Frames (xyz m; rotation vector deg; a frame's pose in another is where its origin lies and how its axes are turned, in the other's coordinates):
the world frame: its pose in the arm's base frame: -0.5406 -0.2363 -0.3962 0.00 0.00 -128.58
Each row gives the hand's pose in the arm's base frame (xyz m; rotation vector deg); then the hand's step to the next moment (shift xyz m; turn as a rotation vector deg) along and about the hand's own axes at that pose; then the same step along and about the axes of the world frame.
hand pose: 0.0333 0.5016 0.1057 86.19 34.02 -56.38
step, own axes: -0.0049 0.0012 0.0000 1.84 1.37 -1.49
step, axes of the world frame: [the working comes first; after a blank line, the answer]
step, axes of the arm's base frame: -0.0015 0.0006 0.0048 2.44 0.88 -0.87

0.0005 -0.0016 0.0048 -2.21 1.36 -0.87
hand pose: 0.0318 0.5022 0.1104 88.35 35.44 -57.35
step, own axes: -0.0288 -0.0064 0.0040 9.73 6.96 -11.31
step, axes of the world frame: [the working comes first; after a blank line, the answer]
step, axes of the arm's base frame: -0.0207 0.0015 0.0213 13.56 8.05 -4.74

0.0118 -0.0171 0.0213 -14.74 5.58 -4.74
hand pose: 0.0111 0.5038 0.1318 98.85 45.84 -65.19
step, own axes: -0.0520 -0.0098 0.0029 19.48 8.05 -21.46
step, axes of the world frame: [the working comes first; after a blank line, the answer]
step, axes of the arm's base frame: -0.0286 -0.0009 0.0446 21.66 17.33 -11.62

0.0186 -0.0218 0.0446 -27.06 6.13 -11.62
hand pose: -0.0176 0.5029 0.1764 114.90 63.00 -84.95
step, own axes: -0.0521 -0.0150 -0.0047 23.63 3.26 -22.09
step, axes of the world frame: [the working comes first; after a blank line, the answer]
step, axes of the arm's base frame: -0.0153 -0.0057 0.0519 18.77 22.12 -14.67

0.0140 -0.0084 0.0519 -29.00 0.88 -14.67
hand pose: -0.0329 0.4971 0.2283 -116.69 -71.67 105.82
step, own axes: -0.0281 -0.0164 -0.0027 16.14 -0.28 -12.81
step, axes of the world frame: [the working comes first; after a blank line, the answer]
step, axes of the arm's base frame: -0.0031 -0.0059 0.0320 9.63 15.78 -9.12

0.0066 0.0012 0.0320 -18.34 -2.31 -9.12
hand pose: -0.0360 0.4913 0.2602 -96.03 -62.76 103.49
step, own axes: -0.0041 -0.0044 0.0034 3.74 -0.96 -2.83
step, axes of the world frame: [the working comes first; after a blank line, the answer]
step, axes of the arm's base frame: -0.0034 -0.0014 0.0058 1.93 4.15 -1.42

0.0033 -0.0018 0.0058 -4.44 -1.08 -1.42
